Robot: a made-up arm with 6 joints. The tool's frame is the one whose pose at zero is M.
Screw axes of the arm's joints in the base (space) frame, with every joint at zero. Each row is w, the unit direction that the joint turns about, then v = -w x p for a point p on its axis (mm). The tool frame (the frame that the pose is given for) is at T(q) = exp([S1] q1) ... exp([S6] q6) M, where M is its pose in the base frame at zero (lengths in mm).
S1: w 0 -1 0 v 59.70 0.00 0.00
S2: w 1 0 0 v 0.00 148.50 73.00
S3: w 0 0 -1 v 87.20 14.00 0.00
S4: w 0 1 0 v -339.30 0.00 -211.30
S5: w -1 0 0 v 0.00 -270.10 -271.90
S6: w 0 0 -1 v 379.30 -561.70 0.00
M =
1 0 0 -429.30
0 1 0 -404.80
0 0 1 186.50
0 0 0 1
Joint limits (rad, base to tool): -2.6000..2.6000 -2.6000..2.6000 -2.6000..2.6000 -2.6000..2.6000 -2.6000..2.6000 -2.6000..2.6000
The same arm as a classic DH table. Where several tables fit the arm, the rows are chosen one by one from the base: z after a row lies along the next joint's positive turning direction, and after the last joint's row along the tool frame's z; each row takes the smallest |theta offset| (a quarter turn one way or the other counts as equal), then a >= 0, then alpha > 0; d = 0 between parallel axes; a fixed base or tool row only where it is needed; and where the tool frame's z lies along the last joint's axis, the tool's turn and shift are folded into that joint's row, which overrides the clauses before.
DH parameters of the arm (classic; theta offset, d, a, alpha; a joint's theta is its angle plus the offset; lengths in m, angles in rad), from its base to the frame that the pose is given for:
base (fixed): 0.0000 0.0597 0.0000 1.5708
joint 1: 1.5708 0.0730 0.0888 1.5708
joint 2: 1.5708 0.0140 0.0142 -1.5708
joint 3: 1.5708 -0.1908 0.2253 -1.5708
joint 4: -1.5708 -0.1847 0.0692 -1.5708
joint 5: 1.5708 0.3504 0.1074 1.5708
joint 6: -1.3805 0.0000 0.1348 3.1416
tool (fixed): 0.1903 -0.0836 0.0000 0.0000
Joint limits (rad, base to tool): -2.6000..2.6000 -2.6000..2.6000 -2.6000..2.6000 -2.6000..2.6000 -2.6000..2.6000 -2.6000..2.6000

